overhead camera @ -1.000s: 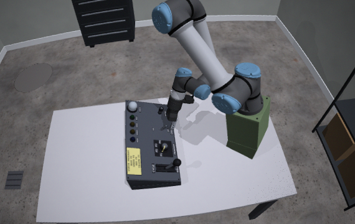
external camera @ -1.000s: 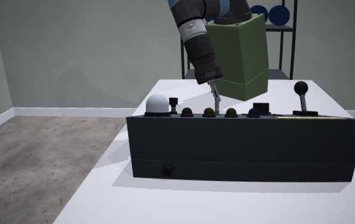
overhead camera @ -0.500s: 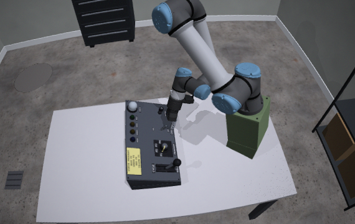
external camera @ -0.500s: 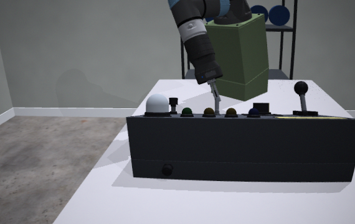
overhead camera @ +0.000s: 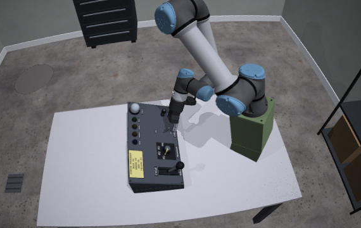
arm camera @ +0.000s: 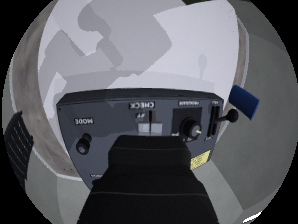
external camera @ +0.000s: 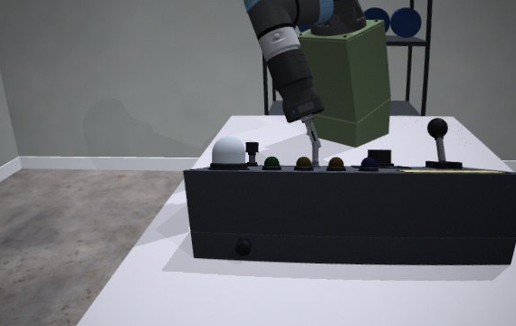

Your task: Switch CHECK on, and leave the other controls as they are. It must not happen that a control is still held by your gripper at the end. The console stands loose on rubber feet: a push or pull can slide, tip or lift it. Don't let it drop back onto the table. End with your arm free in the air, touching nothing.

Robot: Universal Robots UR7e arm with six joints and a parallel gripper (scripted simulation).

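Now: hand 5 cm short of the thin metal toggle, 2 cm above it and 1 cm to the left of it. Round my hand: dark console 10 cm ahead, 4 cm to the left, 3 cm below; then ball-topped lever 23 cm to the left, 8 cm ahead; then rotary selector 12 cm to the left, 9 cm ahead, 1 cm below.
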